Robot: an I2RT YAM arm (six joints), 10 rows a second.
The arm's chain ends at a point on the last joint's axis. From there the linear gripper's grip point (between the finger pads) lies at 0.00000 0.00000 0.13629 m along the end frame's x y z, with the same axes.
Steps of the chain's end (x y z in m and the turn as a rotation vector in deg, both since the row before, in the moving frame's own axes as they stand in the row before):
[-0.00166, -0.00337, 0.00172, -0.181, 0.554, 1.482]
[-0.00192, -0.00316, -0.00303, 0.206, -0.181, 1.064]
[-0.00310, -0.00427, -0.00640, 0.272, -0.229, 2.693]
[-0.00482, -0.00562, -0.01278, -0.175, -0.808, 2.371]
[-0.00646, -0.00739, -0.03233, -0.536, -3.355, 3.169]
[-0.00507, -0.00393, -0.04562, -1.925, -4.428, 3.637]
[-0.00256, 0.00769, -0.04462, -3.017, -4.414, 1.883]
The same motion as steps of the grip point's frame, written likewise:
[-0.00035, -0.00292, 0.00171, -0.181, 0.554, 1.482]
[-0.00235, -0.00365, -0.00303, 0.206, -0.181, 1.064]
[-0.00363, -0.00493, -0.00640, 0.272, -0.229, 2.693]
[-0.00675, -0.00524, -0.01279, -0.175, -0.808, 2.371]
[-0.01447, -0.00634, -0.03257, -0.536, -3.355, 3.169]
[-0.01573, 0.00031, -0.04610, -1.925, -4.428, 3.637]
[-0.01316, 0.01468, -0.04521, -3.017, -4.414, 1.883]

